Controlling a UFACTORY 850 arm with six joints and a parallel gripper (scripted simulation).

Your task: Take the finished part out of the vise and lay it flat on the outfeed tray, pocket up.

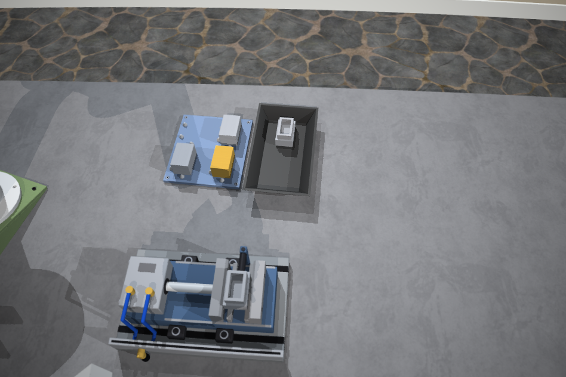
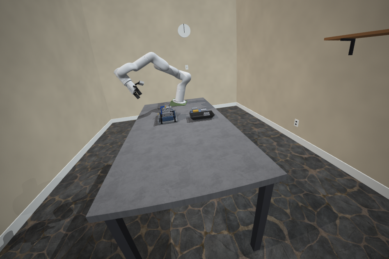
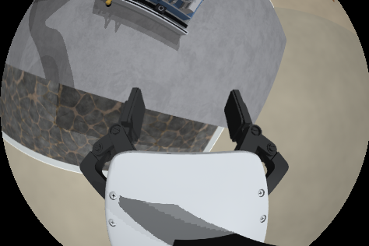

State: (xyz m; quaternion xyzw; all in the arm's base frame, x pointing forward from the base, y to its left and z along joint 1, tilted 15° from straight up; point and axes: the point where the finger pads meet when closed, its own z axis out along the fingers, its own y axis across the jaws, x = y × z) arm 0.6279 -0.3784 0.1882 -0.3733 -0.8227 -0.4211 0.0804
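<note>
Now: the white cylinder rod 23 cm to the left of my hand, 21 cm below it and 11 cm behind it. The rest, counted from my hand: vise base 25 cm below, 23 cm to the left, 9 cm behind; then blue fixture plate 57 cm to the left, 29 cm below, 19 cm behind; then brass block 53 cm to the left, 26 cm below, 14 cm behind.
</note>
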